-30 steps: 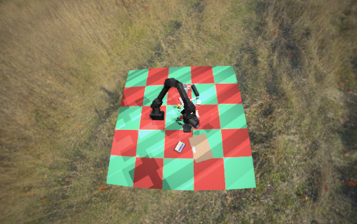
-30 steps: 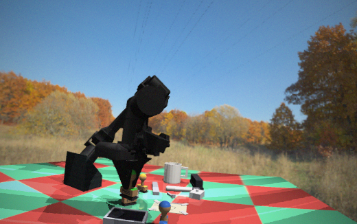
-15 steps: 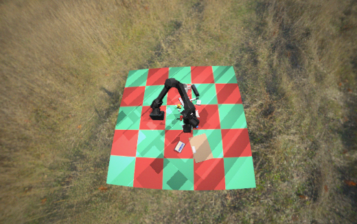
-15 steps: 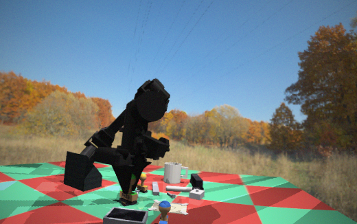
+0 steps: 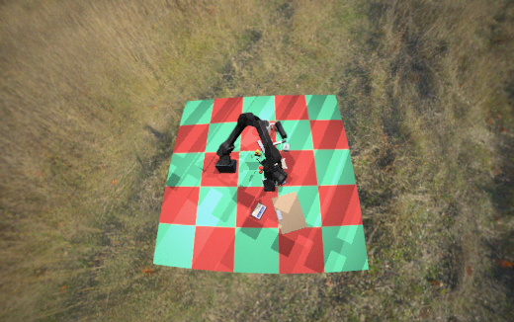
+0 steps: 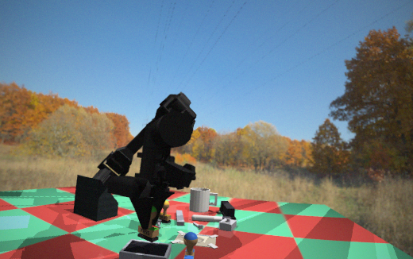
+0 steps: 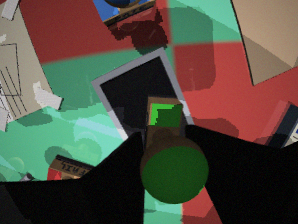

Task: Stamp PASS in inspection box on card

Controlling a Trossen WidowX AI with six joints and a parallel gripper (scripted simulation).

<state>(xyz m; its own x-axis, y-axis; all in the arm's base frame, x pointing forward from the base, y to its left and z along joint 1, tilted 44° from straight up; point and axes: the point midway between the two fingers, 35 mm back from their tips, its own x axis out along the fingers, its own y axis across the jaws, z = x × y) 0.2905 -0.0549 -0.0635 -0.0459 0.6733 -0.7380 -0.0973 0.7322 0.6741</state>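
Right now the ink pad is 6 cm below my gripper tip. The rest, counted from my gripper tip: red-knobbed stamp (8 cm to the left, 6 cm behind, 4 cm below); then blue-knobbed stamp (8 cm ahead, 4 cm below, 2 cm to the left); then green-knobbed stamp (right at my gripper tip).
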